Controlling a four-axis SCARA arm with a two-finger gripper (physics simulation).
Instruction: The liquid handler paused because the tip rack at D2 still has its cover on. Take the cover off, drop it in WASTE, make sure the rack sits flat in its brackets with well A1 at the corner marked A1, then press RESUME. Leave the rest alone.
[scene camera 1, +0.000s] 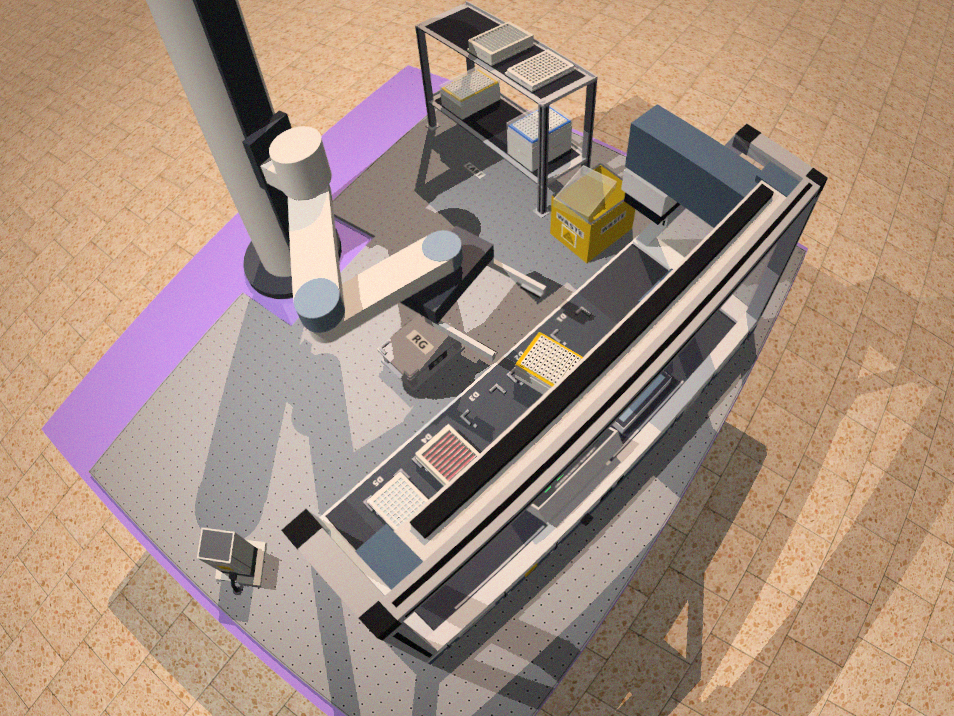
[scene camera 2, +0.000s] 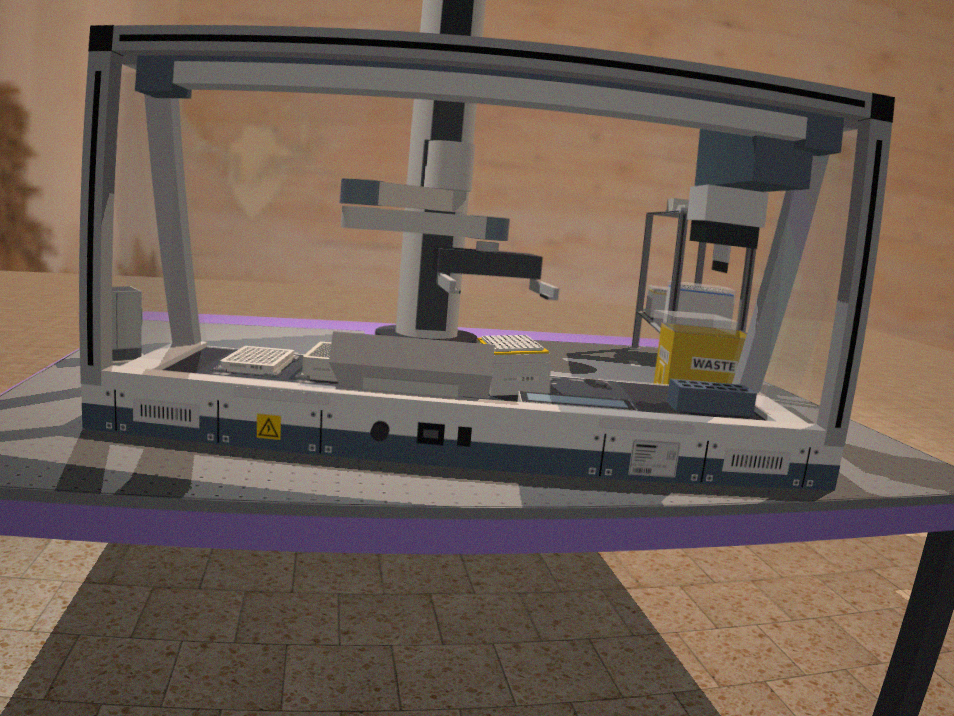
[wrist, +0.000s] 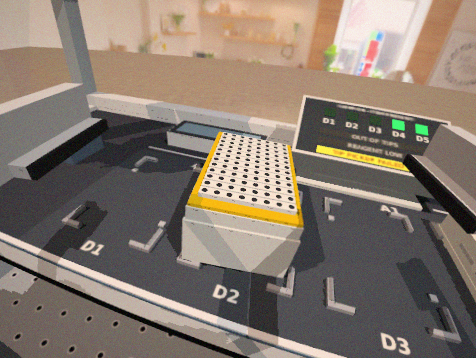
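The D2 tip rack, white top and yellow rim, stands at D2 with no cover on it. In the wrist view its lower front edge shows more gap at the right bracket than at the left one; I cannot tell if it sits fully flat. Its own A1 mark is not readable. A clear cover sticks out of the top of the yellow WASTE bin. My gripper is open and empty, behind and above the rack. RESUME is not readable.
The display shows D4 and D5 green and a yellow failure line. Racks stand at D4 and D5. An RG box stands behind the deck. The gantry beam crosses above; the pipetting head is near WASTE.
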